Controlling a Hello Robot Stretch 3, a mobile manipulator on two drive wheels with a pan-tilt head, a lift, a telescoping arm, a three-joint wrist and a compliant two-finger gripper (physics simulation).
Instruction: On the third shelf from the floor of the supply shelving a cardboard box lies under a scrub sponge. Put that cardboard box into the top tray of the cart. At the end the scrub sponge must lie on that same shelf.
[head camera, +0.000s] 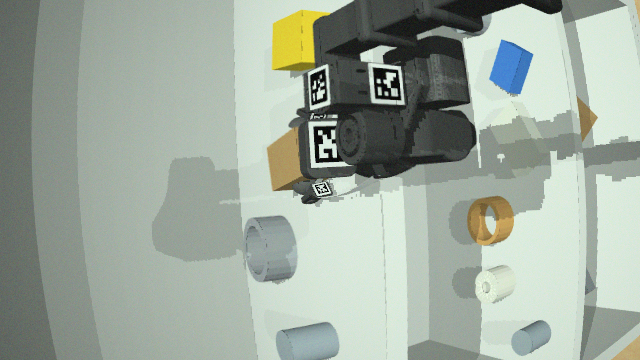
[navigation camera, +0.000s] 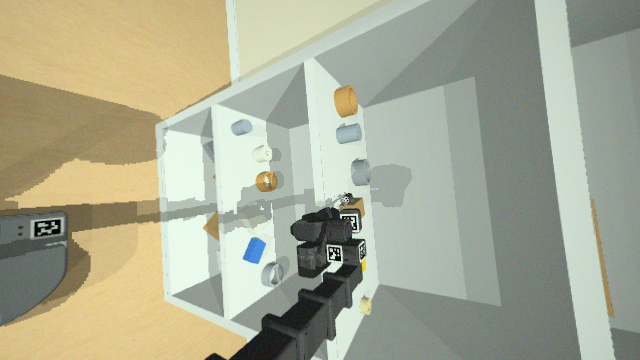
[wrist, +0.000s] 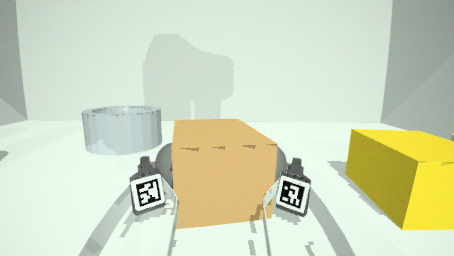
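Frame: origin at the robot's base, x left, y ahead, z down, level; centimetres.
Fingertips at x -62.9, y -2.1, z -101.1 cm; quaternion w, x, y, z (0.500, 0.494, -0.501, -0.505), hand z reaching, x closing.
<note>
Offsets run from my fingertips to a thing's top centre. Level surfaces: height alone.
The cardboard box @[dx +1.3, dy +0.6, dz -3.0 cm] (head camera: 284, 162) (navigation camera: 356, 206) (wrist: 224, 185) is a plain brown block on the white shelf @[dz +2.0 cm] (head camera: 345, 285) (navigation camera: 334, 170) (wrist: 60, 180). My gripper (head camera: 304, 156) (navigation camera: 354, 210) (wrist: 222, 161) is shut on it, with one pad against each side in the wrist view. The box is upright and appears to rest on the shelf; the wrist hides part of it in the head view. Nothing lies on its top. A yellow block @[dx +2.9, dy -15.0, dz -2.5 cm] (head camera: 291, 42) (navigation camera: 364, 265) (wrist: 400, 172), which looks like the scrub sponge, lies apart on the same shelf, right of the box in the wrist view. The cart does not show.
A grey ring @[dx -11.6, dy +13.5, dz -2.8 cm] (head camera: 288, 250) (navigation camera: 360, 175) (wrist: 122, 134) stands left of the box in the wrist view. A blue-grey cylinder @[dx +1.6, dy +25.6, dz -5.0 cm] (head camera: 307, 342) (navigation camera: 348, 133) and an orange ring @[dx -1.0, dy +37.8, dz -3.0 cm] (navigation camera: 340, 102) are farther along. A blue block @[dx +2.2, dy -16.4, dz +43.7 cm] (head camera: 511, 67) (navigation camera: 254, 250) lies on the shelf below. Side walls and a back panel enclose the shelf.
</note>
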